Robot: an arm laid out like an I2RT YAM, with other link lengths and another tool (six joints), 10 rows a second.
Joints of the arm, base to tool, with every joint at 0 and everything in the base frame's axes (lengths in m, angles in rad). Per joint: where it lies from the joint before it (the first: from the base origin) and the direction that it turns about. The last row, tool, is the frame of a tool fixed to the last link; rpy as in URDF.
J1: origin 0 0 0.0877 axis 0 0 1
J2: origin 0.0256 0.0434 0.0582 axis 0 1 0
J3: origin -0.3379 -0.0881 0 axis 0 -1 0
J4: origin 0.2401 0.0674 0.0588 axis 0 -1 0
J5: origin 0.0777 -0.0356 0.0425 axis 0 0 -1
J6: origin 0.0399 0 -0.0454 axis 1 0 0
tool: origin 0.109 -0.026 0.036 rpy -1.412 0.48 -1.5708
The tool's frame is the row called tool.
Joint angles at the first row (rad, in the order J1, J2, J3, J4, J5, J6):
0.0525 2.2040 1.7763 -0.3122 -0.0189 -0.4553
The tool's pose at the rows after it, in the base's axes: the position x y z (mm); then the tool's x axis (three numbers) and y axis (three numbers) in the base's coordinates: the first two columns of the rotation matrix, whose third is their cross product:
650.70 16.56 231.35 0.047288 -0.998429 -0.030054 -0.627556 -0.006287 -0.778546
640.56 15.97 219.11 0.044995 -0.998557 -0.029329 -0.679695 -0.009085 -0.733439
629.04 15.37 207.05 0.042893 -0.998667 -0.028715 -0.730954 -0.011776 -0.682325
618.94 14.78 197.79 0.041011 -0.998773 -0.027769 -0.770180 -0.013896 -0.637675
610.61 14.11 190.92 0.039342 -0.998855 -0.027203 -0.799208 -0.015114 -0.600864
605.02 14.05 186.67 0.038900 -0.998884 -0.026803 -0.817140 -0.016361 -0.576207
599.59 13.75 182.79 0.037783 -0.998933 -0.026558 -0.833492 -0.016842 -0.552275
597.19 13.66 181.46 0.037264 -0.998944 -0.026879 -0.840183 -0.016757 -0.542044
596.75 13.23 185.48 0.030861 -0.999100 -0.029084 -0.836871 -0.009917 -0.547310
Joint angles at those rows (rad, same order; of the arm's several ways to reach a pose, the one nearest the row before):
0.0524 2.2040 1.7764 -0.4088 -0.0189 -0.4561
0.0524 2.2040 1.7763 -0.4778 -0.0185 -0.4561
0.0525 2.2040 1.7764 -0.5503 -0.0185 -0.4561
0.0524 2.2040 1.7763 -0.6098 -0.0181 -0.4561
0.0521 2.2040 1.7763 -0.6567 -0.0181 -0.4561
0.0525 2.2040 1.7764 -0.6872 -0.0181 -0.4561
0.0525 2.2040 1.7764 -0.7162 -0.0181 -0.4557
0.0524 2.2036 1.7767 -0.7292 -0.0185 -0.4553
0.0525 2.1963 1.7767 -0.7299 -0.0177 -0.4484

